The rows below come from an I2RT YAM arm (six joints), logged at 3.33 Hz.
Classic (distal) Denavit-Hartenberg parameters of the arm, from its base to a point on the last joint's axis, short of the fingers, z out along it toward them. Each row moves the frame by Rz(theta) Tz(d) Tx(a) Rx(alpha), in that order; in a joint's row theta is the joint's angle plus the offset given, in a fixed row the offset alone. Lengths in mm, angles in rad.
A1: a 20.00  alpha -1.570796  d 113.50  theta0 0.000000
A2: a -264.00  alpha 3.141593  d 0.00  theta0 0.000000
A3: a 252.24  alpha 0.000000  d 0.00  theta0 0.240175
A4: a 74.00  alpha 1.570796  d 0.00  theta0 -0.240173
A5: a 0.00  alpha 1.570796  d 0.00  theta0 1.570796
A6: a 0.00  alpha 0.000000  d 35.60  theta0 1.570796
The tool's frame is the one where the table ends.
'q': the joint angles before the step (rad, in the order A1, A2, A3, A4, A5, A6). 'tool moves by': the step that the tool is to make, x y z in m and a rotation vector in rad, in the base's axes. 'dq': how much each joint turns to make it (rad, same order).
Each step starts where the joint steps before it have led.
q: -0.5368 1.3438 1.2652 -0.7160 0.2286 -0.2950
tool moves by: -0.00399 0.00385 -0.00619 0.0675 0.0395 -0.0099
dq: 0.0020 0.0019 -0.0006 -0.0735 -0.0200 0.0352
